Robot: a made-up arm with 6 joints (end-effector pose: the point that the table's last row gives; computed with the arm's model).
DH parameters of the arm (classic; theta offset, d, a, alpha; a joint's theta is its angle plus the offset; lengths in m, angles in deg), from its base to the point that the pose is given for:
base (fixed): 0 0.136 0 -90
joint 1: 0 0.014 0.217 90
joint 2: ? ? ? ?
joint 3: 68.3 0 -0.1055 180
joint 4: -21.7 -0.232 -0.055 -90
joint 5: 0 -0.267 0.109 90
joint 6: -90 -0.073 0.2 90
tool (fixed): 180 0.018 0 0
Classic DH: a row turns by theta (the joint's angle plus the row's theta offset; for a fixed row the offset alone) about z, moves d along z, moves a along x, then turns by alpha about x.
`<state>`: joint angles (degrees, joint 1 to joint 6).
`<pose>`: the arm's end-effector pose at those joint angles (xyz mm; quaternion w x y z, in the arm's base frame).
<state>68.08 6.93 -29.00 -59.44 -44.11 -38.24</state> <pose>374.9 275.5 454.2 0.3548 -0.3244 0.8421 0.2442</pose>
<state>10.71 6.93 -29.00 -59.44 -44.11 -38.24</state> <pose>-65.9 275.5 623.3 0.7155 -0.4018 0.5685 0.0585</pose>
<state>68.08 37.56 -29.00 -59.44 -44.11 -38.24</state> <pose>344.5 49.4 529.7 0.3976 -0.3090 0.7204 0.4769</pose>
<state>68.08 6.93 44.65 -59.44 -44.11 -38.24</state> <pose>773.8 346.8 -17.5 0.2422 0.1805 -0.8701 -0.3896</pose>
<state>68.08 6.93 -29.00 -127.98 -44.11 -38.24</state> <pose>695.9 327.7 120.6 0.2011 0.1937 -0.8800 -0.3842</pose>
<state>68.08 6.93 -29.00 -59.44 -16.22 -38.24</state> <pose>411.6 283.4 449.5 0.3693 -0.1221 0.9119 0.1305</pose>
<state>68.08 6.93 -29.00 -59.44 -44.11 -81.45</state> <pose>397.1 335.4 320.9 0.0198 -0.3916 0.9136 0.1076</pose>
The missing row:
joint 2: 0 0.169 0.087 -90
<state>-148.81 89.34 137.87 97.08 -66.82 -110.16</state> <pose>-37.3 73.0 -137.5 0.3462 -0.1664 -0.2867 -0.8777</pose>
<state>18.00 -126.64 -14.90 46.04 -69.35 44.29</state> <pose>239.4 69.6 -112.8 0.1160 -0.9019 0.2306 -0.3463</pose>
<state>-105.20 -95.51 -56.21 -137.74 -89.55 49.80</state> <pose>-627.5 111.5 181.8 0.8417 0.0276 -0.5324 -0.0859</pose>
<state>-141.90 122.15 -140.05 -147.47 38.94 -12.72</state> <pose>-240.8 -487.5 81.5 0.4930 -0.7696 -0.2905 0.2835</pose>
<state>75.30 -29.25 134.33 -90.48 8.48 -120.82</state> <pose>78.6 171.6 -403.6 0.8364 -0.1780 0.5073 -0.1070</pose>
